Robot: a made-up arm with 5 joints. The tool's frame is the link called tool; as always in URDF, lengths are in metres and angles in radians. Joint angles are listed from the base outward. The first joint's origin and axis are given. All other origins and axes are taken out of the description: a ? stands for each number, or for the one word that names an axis. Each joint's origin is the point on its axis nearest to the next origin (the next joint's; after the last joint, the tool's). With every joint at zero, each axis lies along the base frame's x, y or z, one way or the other. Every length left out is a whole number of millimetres.
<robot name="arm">
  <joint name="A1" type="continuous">
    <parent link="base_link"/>
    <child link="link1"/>
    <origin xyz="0.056 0 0.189" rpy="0 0 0"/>
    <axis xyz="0 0 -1"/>
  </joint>
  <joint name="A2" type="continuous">
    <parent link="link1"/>
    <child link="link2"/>
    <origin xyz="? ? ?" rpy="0 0 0"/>
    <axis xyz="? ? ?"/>
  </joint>
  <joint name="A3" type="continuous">
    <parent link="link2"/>
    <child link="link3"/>
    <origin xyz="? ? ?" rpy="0 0 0"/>
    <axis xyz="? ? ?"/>
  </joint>
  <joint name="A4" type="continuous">
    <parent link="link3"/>
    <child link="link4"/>
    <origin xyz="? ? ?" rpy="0 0 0"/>
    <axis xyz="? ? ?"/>
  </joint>
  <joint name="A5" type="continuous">
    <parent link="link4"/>
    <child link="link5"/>
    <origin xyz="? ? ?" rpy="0 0 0"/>
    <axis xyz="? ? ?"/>
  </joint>
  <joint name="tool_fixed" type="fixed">
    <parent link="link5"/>
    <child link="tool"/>
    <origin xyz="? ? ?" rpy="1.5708 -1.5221 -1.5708"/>
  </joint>
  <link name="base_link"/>
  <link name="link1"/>
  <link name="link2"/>
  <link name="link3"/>
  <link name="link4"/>
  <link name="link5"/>
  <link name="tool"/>
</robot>
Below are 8 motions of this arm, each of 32 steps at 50 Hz.
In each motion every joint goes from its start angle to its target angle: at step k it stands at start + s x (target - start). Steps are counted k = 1, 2, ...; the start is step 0. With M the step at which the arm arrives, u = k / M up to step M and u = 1 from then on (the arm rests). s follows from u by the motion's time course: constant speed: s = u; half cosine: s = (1 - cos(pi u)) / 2; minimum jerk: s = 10 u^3 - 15 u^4 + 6 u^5.
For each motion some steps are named. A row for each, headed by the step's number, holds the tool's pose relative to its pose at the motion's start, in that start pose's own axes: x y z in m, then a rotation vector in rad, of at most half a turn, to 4 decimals.
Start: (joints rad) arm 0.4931 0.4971 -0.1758 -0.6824 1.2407
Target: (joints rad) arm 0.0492 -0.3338 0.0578 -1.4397 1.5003
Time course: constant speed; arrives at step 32
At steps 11, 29, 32:
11: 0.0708 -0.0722 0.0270 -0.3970 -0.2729 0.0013
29: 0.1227 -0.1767 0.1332 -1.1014 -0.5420 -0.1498
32: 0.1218 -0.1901 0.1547 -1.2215 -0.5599 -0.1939

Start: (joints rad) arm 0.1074 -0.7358 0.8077 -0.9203 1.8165
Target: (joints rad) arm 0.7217 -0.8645 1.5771 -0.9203 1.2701
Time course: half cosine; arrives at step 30
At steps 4, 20, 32:
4: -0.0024 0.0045 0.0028 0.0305 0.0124 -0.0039
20: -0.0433 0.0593 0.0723 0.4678 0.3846 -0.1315
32: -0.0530 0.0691 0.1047 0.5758 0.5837 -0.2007

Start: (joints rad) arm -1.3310 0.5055 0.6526 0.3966 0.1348
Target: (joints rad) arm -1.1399 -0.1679 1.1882 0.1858 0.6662
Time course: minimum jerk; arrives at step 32
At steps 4, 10, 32:
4: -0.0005 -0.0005 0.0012 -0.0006 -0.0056 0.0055
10: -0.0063 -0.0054 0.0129 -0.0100 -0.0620 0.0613
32: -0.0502 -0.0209 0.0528 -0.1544 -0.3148 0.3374

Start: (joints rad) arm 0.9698 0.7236 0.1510 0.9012 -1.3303
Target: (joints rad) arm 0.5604 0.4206 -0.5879 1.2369 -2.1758
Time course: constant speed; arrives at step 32
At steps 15, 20, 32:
15: -0.0413 0.0334 0.0611 0.3301 -0.0055 -0.2001
20: -0.0585 0.0369 0.0838 0.4375 0.0358 -0.2620
32: -0.1013 0.0277 0.1392 0.6632 0.2193 -0.3978

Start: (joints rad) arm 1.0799 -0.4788 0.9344 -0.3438 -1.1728
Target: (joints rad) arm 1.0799 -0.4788 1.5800 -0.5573 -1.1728
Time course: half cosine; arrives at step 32
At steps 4, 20, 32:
4: -0.0013 -0.0035 0.0008 -0.0155 0.0056 0.0000
20: -0.0218 -0.0599 0.0257 -0.2807 0.1022 0.0000
32: -0.0300 -0.0824 0.0446 -0.4060 0.1479 0.0000

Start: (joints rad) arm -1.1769 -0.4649 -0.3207 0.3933 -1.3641
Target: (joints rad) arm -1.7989 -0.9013 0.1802 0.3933 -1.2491
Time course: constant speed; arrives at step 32
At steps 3, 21, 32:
3: -0.0083 0.0014 0.0063 0.0028 0.0542 -0.0114
21: -0.0449 0.0053 0.0517 0.0330 0.3810 -0.0735
32: -0.0566 0.0028 0.0822 0.0634 0.5812 -0.1075

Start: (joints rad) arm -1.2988 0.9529 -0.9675 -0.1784 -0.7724
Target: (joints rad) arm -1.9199 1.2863 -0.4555 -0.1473 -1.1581
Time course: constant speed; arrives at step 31
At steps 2, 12, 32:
2: -0.0196 0.0000 0.0010 -0.0153 0.0673 -0.0314
12: -0.1151 0.0021 0.0239 -0.1128 0.3999 -0.1528
32: -0.2540 -0.0008 0.1363 -0.3911 0.9763 -0.1940

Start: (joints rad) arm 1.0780 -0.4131 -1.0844 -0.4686 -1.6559
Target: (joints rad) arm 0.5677 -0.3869 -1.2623 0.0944 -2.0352
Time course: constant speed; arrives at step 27
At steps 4, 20, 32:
4: 0.0019 -0.0034 -0.0008 -0.0558 -0.0365 -0.1268
20: 0.0042 -0.0170 0.0000 -0.2682 -0.1714 -0.6469
32: 0.0024 -0.0223 0.0020 -0.3585 -0.2246 -0.8784

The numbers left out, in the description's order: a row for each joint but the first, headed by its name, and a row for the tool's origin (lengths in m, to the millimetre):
A2: xyz 0.034 0.006 0, axis 0 1 0
A3: xyz 0.036 0 0.144, axis 0 1 0
A4: xyz 0.098 0 0.004, axis 0 1 0
A5: xyz 0.089 0 0, axis -1 0 0
tool: xyz 0 0 0

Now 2 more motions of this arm.
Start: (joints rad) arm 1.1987 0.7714 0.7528 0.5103 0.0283
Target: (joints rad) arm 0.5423 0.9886 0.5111 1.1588 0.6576
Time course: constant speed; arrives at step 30
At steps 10, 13, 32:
10: -0.0130 0.0255 -0.0055 -0.1005 0.2175 0.3936
13: -0.0177 0.0322 -0.0070 -0.1298 0.2878 0.5061
32: -0.0489 0.0626 -0.0132 -0.2841 0.7409 1.0732

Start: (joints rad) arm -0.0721 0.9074 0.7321 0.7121 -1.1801
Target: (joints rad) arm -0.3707 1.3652 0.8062 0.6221 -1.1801
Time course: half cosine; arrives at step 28
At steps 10, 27, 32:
10: -0.0090 -0.0029 -0.0173 -0.1390 -0.0176 0.0562
27: -0.0229 -0.0243 -0.0562 -0.4966 -0.0914 0.1619
32: -0.0230 -0.0245 -0.0563 -0.4982 -0.0918 0.1622

